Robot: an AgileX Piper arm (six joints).
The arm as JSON. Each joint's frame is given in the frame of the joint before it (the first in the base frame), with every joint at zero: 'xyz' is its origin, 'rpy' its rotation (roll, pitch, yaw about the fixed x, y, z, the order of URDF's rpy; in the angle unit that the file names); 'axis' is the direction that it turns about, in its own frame. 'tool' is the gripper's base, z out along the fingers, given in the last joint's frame.
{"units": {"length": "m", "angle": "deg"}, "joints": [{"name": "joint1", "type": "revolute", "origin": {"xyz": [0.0, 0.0, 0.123], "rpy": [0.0, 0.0, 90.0]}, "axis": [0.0, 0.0, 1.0]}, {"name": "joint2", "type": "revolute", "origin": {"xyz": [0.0, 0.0, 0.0], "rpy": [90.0, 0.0, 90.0]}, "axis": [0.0, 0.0, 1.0]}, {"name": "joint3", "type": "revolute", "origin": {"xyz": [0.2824, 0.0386, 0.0], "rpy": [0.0, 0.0, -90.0]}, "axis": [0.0, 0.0, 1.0]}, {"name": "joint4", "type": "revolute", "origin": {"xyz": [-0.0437, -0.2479, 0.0], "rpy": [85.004, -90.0, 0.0]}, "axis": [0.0, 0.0, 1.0]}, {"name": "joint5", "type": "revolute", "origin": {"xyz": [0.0, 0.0, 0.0], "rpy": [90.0, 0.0, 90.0]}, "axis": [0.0, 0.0, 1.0]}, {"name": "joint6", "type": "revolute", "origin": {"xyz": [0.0, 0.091, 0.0], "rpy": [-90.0, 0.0, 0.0]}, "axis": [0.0, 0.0, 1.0]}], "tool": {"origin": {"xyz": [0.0, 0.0, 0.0], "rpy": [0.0, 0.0, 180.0]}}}
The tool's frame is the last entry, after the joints.
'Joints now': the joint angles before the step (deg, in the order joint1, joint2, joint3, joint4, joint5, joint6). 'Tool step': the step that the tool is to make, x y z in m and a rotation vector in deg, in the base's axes. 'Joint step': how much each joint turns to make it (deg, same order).
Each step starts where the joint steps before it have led.
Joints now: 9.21 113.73 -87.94 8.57 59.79 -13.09
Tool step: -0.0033 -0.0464 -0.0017 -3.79 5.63 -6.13
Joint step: -5.82 0.02 0.00 -3.92 5.79 2.36
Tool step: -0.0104 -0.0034 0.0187 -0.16 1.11 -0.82
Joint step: -0.38 -2.78 -0.01 -0.26 3.86 0.81
